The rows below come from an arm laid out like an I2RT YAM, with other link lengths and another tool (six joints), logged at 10 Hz.
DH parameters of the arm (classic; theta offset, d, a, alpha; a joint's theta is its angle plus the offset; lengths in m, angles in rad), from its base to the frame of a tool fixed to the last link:
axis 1: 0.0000 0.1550 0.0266 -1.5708
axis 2: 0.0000 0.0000 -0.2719 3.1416
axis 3: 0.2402 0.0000 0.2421 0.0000
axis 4: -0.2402 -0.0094 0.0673 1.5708
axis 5: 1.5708 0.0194 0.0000 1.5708
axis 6: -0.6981 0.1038 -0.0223 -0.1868
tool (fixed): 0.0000 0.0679 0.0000 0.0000
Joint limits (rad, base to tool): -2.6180..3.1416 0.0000..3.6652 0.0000..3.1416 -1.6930..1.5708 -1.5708..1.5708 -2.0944..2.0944
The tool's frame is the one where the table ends.
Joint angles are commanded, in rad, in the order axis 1, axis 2, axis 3, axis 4, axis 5, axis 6. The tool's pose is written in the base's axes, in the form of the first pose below.
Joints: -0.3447 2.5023 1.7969 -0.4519 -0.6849 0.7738
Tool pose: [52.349 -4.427 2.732 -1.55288 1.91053 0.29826]
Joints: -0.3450 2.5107 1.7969 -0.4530 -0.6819 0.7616
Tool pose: [52.203 -4.440 2.270 -1.56415 1.91065 0.29957]
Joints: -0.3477 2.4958 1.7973 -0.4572 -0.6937 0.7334
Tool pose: [52.245 -4.480 3.068 -1.58730 1.87646 0.27852]
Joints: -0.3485 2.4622 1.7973 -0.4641 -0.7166 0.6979
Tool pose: [52.397 -4.332 4.856 -1.61746 1.81677 0.24395]
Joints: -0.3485 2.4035 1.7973 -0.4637 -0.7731 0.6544
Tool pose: [52.714 -3.828 8.270 -1.64939 1.70174 0.19067]
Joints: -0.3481 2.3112 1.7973 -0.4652 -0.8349 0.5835
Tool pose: [52.795 -3.234 13.293 -1.70290 1.54264 0.08730]
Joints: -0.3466 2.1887 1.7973 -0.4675 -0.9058 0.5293
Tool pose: [52.228 -2.294 19.813 -1.73825 1.36646 -0.03153]
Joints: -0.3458 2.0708 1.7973 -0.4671 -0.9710 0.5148
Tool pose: [50.951 -1.219 25.966 -1.74328 1.22272 -0.12255]
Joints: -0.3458 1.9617 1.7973 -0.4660 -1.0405 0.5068
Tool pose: [48.993 0.031 31.503 -1.74335 1.08306 -0.19500]
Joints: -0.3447 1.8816 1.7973 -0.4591 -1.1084 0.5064
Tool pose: [46.999 1.263 35.552 -1.74043 0.96269 -0.23603]
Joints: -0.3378 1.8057 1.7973 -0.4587 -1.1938 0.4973
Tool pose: [44.418 2.952 39.225 -1.74321 0.82136 -0.25618]
